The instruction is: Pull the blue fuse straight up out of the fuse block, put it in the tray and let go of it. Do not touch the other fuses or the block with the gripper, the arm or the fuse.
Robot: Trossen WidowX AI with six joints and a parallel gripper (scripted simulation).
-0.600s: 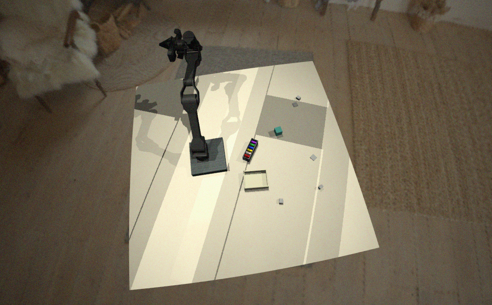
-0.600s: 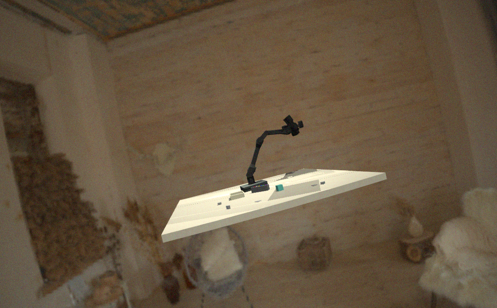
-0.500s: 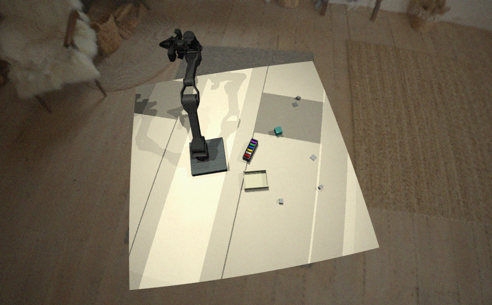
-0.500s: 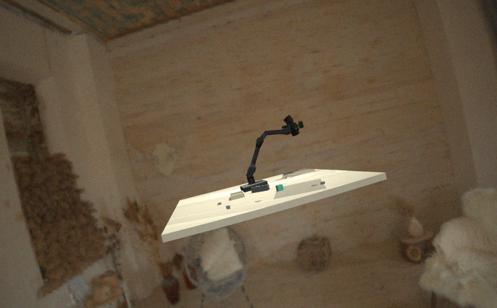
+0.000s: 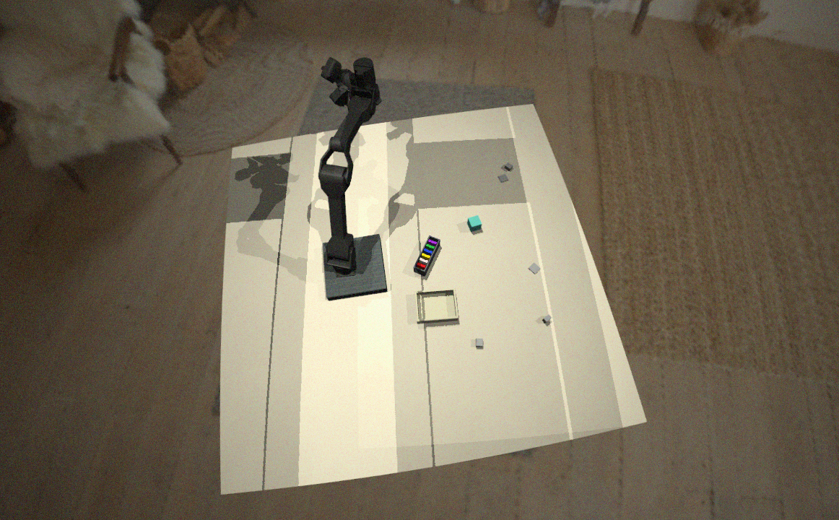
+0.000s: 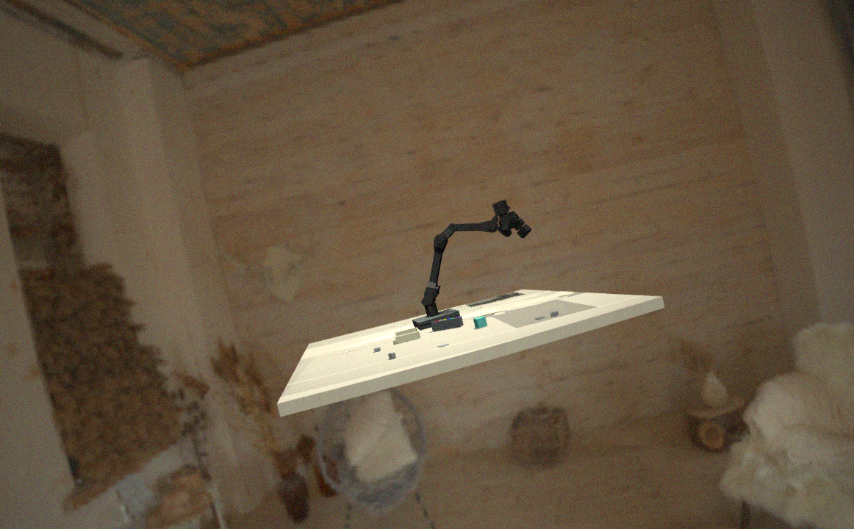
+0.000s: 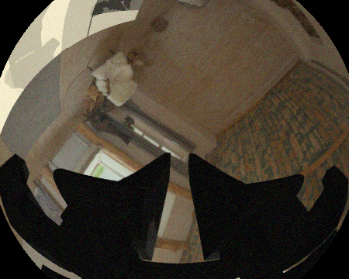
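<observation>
Right now my gripper tip is 27 cm short of the blue fuse, 51 cm to the left of it and 37 cm above it. Round my gripper tip: cream tray: 27 cm ahead, 70 cm to the right, 39 cm below.
</observation>
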